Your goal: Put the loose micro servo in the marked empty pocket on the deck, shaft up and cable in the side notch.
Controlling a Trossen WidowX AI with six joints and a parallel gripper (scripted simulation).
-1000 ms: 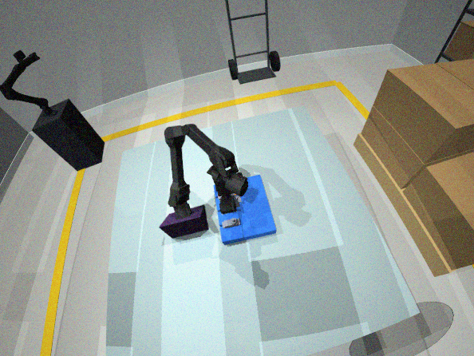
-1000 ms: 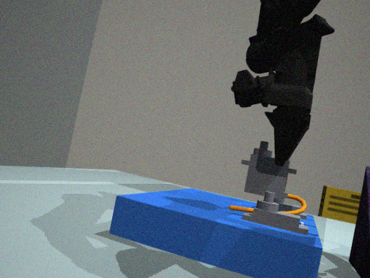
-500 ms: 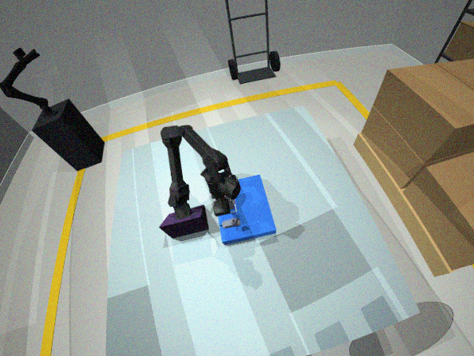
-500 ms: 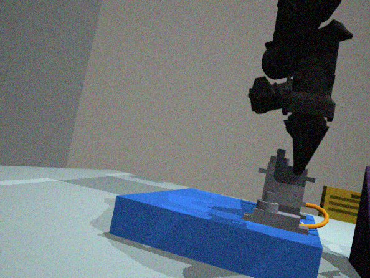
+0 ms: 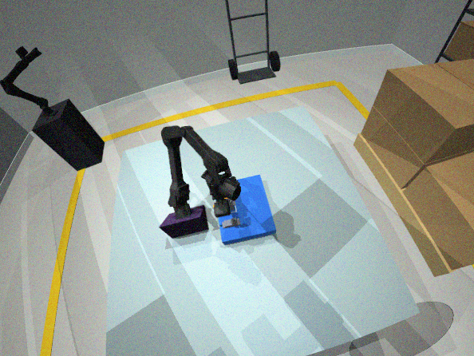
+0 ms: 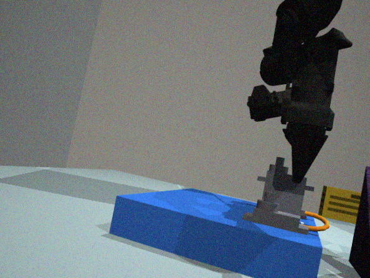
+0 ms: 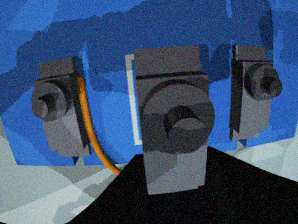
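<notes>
Right now the blue deck is 120 mm ahead of my gripper tip, 10 mm to the right of it and 80 mm below it.
</notes>
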